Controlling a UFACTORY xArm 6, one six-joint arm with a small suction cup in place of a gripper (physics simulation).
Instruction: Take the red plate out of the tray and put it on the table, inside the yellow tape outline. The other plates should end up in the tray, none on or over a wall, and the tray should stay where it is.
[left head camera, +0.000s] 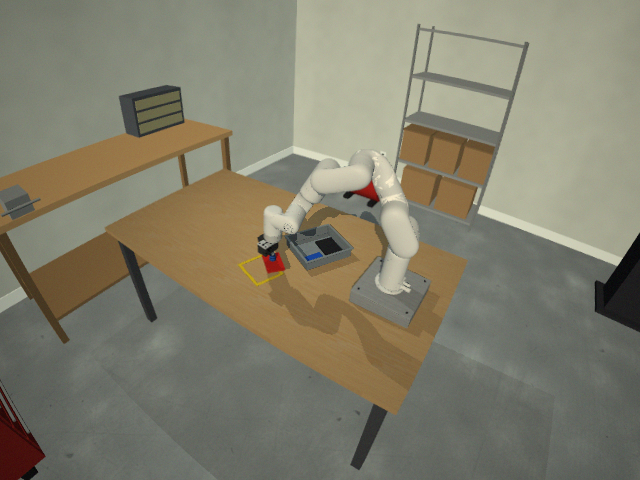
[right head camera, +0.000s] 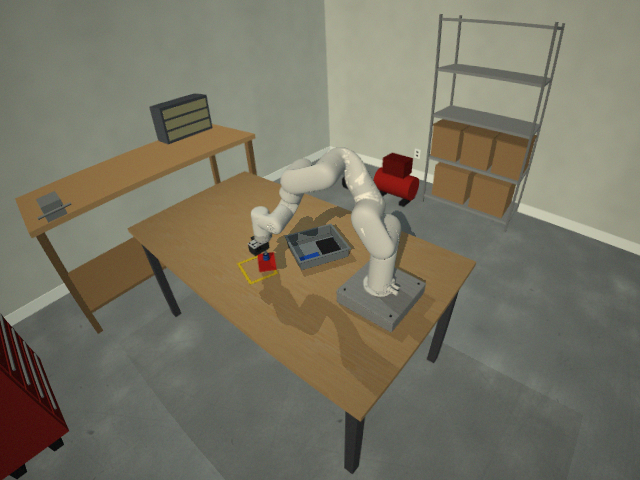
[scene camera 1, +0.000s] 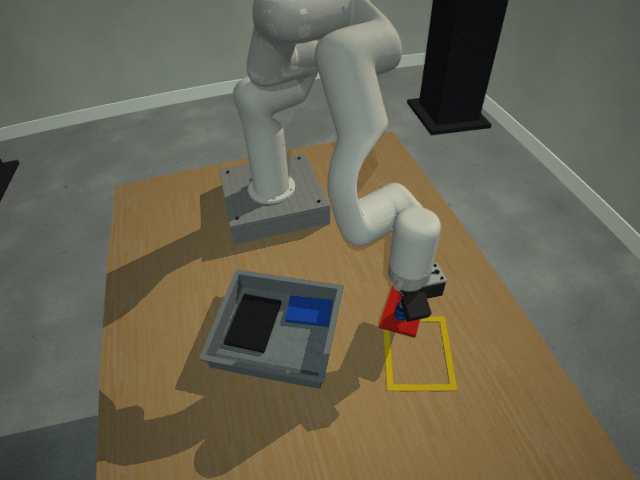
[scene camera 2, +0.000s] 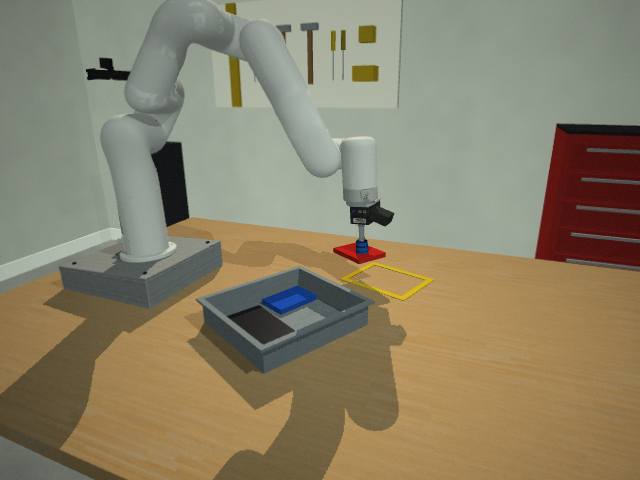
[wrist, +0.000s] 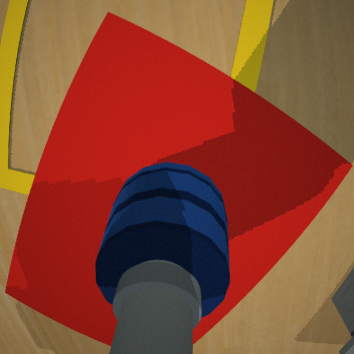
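My suction cup is shut on the red plate, which hangs level above the table. The plate is turned relative to the yellow tape outline and overlaps part of it in the wrist view. The blue plate and black plate lie inside the grey tray.
The tray stands beside the outline, on the plate's robot-base side in the left head view. The grey robot base block stands on the wooden table. A workbench and a shelf rack stand beyond the table.
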